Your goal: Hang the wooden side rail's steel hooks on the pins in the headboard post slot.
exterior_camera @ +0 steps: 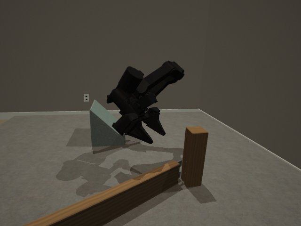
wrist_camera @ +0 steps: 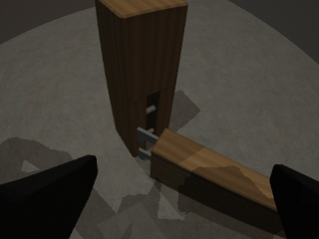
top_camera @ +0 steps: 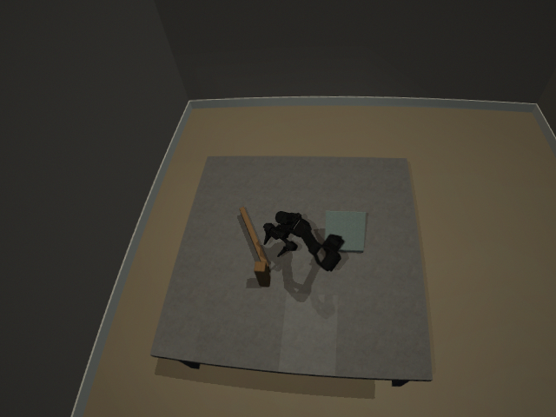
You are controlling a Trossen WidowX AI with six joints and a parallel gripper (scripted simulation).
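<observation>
Right now my gripper tip is 11 cm to the right of the headboard post, 6 cm above it and 2 cm short of it.
</observation>
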